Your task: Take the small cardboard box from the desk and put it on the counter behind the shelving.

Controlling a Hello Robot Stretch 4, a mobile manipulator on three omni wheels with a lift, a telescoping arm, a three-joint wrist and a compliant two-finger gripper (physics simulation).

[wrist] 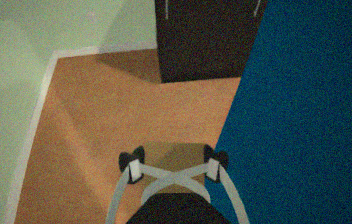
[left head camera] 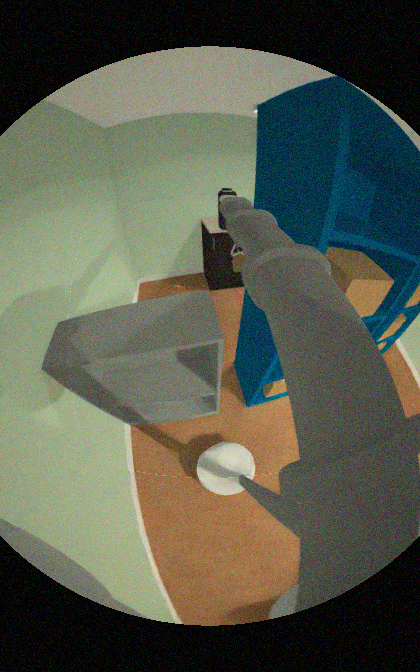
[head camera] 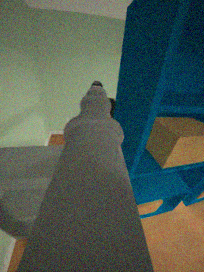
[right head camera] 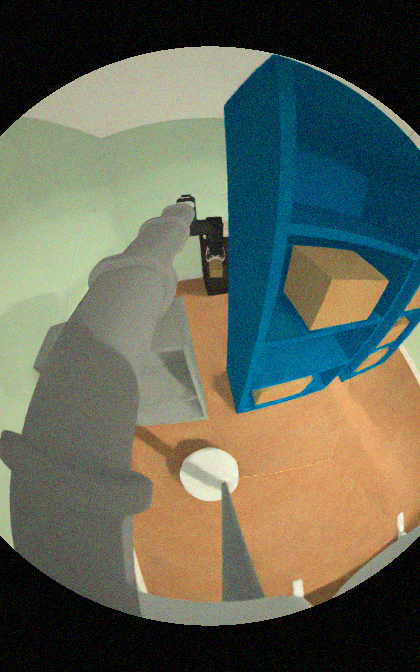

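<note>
My gripper is shut on the small cardboard box, with one dark fingertip on each side of it. The box is held in the air, beside the blue shelving. The counter is dark with a light top and stands past the shelving by the far wall. In the head views the box shows in front of the counter's dark face, below its top. The arm hides part of the counter in the left head view.
A grey open-fronted unit stands left of the shelving, by the green wall. A large cardboard box sits on a shelf. A white round disc is on the floor nearer the base.
</note>
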